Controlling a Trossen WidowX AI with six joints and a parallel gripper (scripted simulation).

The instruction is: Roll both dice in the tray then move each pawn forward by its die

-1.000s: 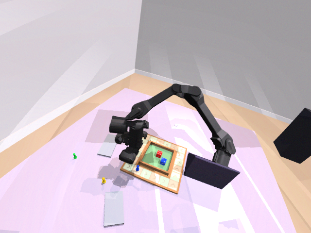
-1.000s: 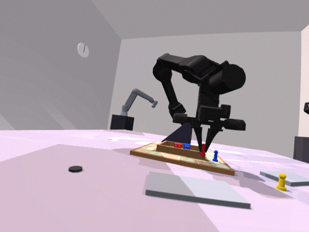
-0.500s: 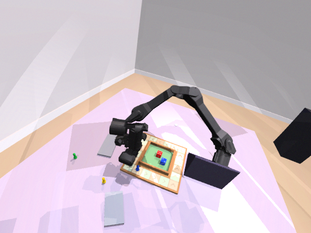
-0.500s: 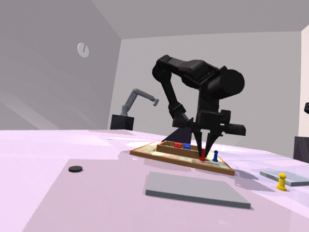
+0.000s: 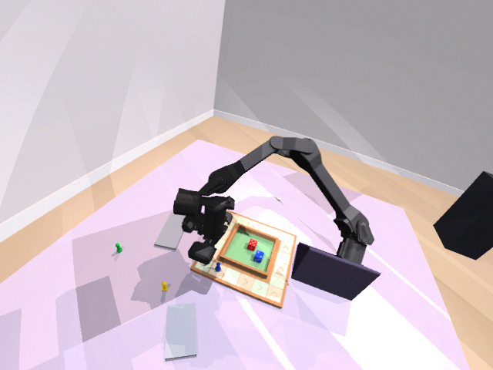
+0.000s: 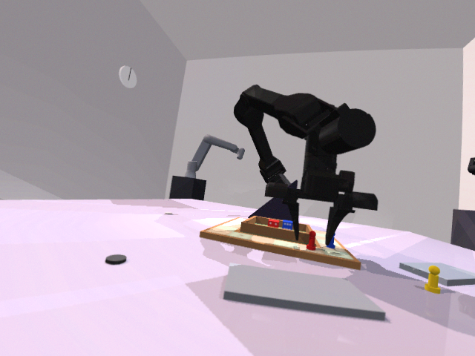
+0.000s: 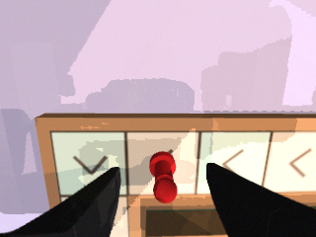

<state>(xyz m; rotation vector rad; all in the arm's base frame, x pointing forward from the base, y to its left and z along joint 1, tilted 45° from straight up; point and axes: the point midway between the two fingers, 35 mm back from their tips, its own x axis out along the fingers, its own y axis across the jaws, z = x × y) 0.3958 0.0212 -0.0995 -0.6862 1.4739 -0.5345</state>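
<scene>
The red pawn is right at my gripper tip. Round my gripper tip: blue pawn: 50 mm behind, 40 mm to the left; yellow pawn: 50 mm ahead, 160 mm to the left, 10 mm below; green tray: 110 mm behind, 70 mm to the right, 20 mm below.
</scene>
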